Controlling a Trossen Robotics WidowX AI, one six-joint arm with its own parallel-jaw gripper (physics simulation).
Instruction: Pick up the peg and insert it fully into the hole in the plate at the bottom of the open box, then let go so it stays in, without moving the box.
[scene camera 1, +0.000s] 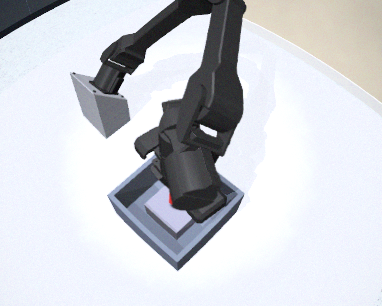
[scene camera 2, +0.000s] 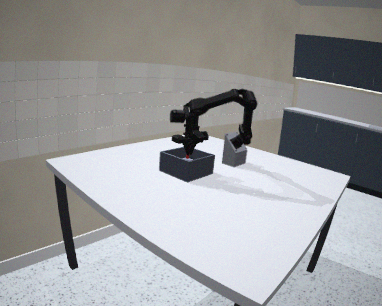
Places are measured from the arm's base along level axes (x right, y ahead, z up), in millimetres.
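Pixels of known places: gripper, fingertip midpoint: (scene camera 2: 189, 154); arm's base at its link origin: (scene camera 1: 103, 88) (scene camera 2: 235, 143).
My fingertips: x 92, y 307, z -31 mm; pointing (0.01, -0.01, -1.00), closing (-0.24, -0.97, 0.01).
Observation:
For each thing: its top centre in the pictures, then the offset to it from my fingertips. Level surfaces: height alone.
- red peg at its top centre: (scene camera 2: 188, 142) dx +9, dy -2, dz +60 mm
- pale square plate at its top centre: (scene camera 1: 175, 203) dx +8, dy +2, dz -30 mm
- open blue-grey box at its top centre: (scene camera 1: 175, 195) (scene camera 2: 187, 153) dx +8, dy +2, dz +7 mm
- white table at its surface level: dz -91 mm
A red peg (scene camera 1: 171, 200) (scene camera 2: 187, 157) shows as a small patch below the fingers; its lower end and the hole are hidden. The pale square plate (scene camera 1: 167, 214) lies at the bottom of the open blue-grey box (scene camera 1: 143, 231) (scene camera 2: 174, 168). My gripper (scene camera 2: 188, 153) points down into the box and is shut on the peg, over the plate. In scene camera 1 the wrist hides the fingertips and part of the plate. How deep the peg sits, and whether it is in the hole, I cannot tell.
The arm's base stands on a grey wedge-shaped block (scene camera 1: 102, 112) (scene camera 2: 234, 156), behind and to one side of the box. The box walls rise around the gripper. The white table (scene camera 1: 300, 225) (scene camera 2: 210, 220) has its far edge behind the arm.

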